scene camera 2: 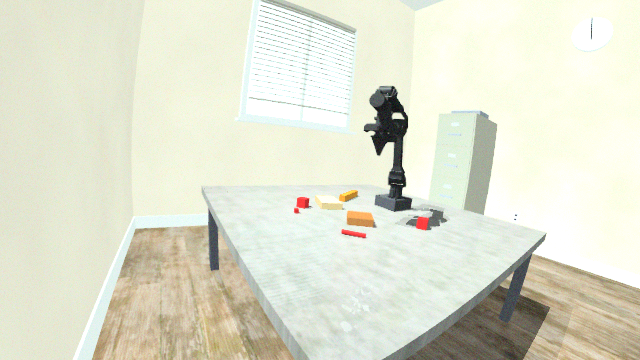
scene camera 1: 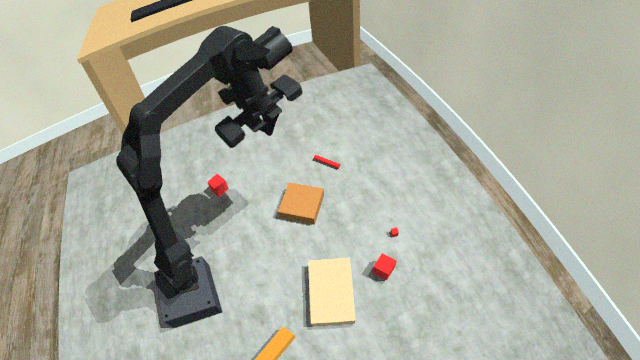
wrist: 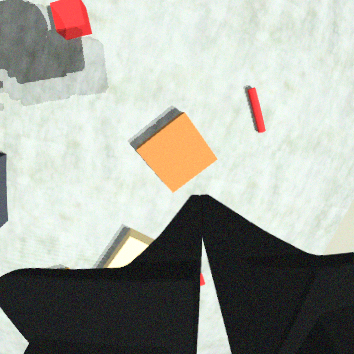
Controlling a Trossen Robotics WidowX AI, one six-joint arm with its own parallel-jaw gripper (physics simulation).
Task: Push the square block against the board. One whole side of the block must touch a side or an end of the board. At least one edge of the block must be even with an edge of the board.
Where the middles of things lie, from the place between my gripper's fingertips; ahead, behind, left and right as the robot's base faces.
Now: hand 40 mm short of the square block [scene camera 1: 301, 203], 20 mm to the left of it and 250 mm above it. The rest, counted from my hand: cream board [scene camera 1: 331, 294] 20 mm ahead, 290 mm to the right, 250 mm below.
